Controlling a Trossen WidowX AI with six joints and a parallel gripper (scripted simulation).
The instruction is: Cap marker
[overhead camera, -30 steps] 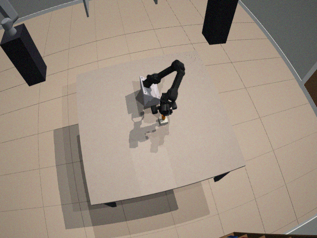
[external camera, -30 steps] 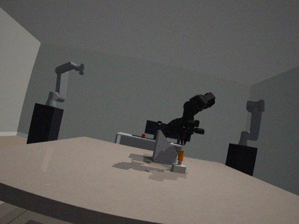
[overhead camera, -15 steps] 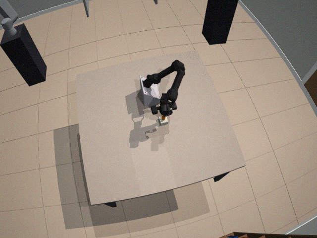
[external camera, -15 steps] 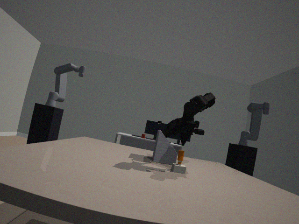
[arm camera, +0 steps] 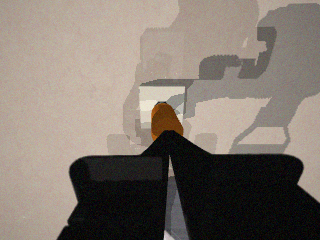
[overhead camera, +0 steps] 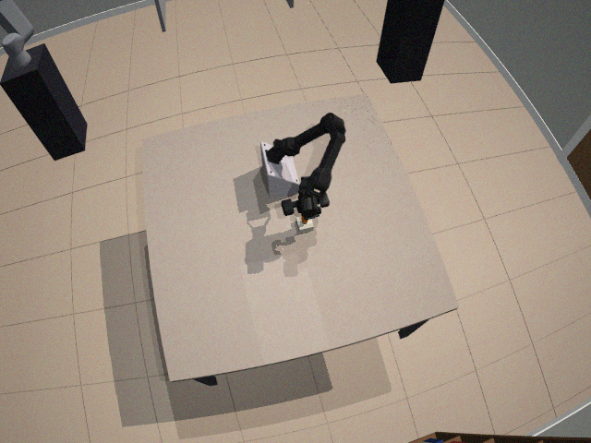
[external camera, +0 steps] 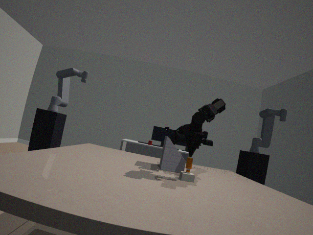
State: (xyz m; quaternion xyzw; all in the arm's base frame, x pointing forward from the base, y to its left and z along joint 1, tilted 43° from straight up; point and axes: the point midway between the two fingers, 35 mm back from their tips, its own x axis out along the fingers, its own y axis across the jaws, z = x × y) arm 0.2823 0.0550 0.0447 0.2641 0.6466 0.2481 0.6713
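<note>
The orange cap lies 30 mm below my gripper tip. Also, from my gripper tip: white holder block 100 mm below.
</note>
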